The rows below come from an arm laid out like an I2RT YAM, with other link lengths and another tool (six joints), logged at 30 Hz.
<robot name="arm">
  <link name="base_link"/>
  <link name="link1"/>
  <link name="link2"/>
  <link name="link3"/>
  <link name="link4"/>
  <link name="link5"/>
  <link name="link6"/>
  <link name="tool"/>
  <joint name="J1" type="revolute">
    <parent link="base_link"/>
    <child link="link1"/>
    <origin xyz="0 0 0.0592"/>
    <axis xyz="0 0 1"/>
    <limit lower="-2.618" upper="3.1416"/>
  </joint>
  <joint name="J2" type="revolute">
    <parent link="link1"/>
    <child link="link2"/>
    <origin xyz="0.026 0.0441 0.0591"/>
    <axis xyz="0 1 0"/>
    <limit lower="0" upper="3.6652"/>
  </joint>
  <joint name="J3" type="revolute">
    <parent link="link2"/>
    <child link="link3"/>
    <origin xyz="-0.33 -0.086 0"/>
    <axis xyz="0 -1 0"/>
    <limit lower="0" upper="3.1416"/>
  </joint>
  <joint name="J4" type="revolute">
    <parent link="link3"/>
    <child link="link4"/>
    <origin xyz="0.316 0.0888 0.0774"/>
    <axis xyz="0 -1 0"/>
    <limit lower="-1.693" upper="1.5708"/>
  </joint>
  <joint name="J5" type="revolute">
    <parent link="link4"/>
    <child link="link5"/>
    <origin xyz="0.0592 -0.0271 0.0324"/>
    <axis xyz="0 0 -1"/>
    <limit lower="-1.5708" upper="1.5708"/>
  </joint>
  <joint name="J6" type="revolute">
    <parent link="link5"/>
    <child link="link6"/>
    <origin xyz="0.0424 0 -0.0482"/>
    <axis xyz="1 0 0"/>
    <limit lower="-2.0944" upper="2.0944"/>
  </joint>
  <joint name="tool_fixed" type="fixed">
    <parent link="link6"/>
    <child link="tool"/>
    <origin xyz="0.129 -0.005 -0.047" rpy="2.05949 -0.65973 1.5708"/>
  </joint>
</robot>
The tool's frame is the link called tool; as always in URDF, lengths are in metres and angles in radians.
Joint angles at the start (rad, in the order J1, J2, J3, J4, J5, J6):
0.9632, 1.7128, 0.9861, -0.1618, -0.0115, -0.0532
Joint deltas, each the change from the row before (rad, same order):
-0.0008, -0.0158, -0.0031, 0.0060, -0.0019, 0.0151
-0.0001, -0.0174, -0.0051, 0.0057, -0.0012, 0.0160
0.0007, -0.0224, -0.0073, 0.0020, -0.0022, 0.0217
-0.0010, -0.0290, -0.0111, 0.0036, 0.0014, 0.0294
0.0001, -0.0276, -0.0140, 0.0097, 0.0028, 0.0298
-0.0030, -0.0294, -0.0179, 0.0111, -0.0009, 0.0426
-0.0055, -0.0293, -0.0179, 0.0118, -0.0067, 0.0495
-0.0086, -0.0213, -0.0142, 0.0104, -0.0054, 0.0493
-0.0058, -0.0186, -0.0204, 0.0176, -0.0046, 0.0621
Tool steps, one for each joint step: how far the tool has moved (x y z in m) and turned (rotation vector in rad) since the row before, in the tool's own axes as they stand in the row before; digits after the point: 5 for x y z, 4 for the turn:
0.00312, 0.00085, -0.00532, -0.0145, 0.0178, 0.0081
0.00301, 0.00005, -0.00531, -0.0139, 0.0176, 0.0086
0.00341, -0.00155, -0.00625, -0.0120, 0.0208, 0.0126
0.00287, -0.00162, -0.00806, -0.0181, 0.0244, 0.0208
0.00277, -0.00173, -0.00682, -0.0195, 0.0253, 0.0199
0.00194, -0.00252, -0.00651, -0.0175, 0.0335, 0.0325
0.00231, -0.00249, -0.00633, -0.0145, 0.0410, 0.0381
0.00082, -0.00094, -0.00477, -0.0126, 0.0366, 0.0424
0.00023, -0.00274, -0.00211, -0.0098, 0.0418, 0.0519

